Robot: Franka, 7 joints.
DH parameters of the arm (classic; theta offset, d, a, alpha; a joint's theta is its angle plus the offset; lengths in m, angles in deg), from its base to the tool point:
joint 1: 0 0.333 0 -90
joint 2: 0 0 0 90
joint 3: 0 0.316 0.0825 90
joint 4: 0 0 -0.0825 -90
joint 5: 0 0.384 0 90
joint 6: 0 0 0.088 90
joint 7: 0 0.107 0 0
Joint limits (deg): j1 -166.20..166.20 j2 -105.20..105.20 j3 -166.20..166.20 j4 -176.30..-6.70 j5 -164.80..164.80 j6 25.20..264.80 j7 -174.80..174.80
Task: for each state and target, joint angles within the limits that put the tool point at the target. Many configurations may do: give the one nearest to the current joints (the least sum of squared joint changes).
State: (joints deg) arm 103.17 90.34 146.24 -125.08 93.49 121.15 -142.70
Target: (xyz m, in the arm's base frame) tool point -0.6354 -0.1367 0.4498
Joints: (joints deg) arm 129.04 103.35 105.31 -105.39 94.80 131.37 -142.70
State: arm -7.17 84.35 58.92 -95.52 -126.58 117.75 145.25
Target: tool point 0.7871 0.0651 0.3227
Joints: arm -29.52 63.79 61.29 -72.86 -128.83 114.46 145.25
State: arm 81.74 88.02 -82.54 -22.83 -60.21 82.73 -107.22
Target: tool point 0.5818 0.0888 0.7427
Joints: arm 52.55 60.44 -95.48 -53.51 -53.97 66.98 -107.22
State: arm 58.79 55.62 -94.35 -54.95 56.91 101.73 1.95
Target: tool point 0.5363 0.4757 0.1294
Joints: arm 77.11 82.45 -66.60 -63.25 57.72 90.31 1.95
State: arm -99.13 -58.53 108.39 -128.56 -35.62 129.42 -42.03
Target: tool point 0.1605 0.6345 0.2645
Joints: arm -59.27 -41.44 130.89 -104.72 -35.55 136.48 -42.03
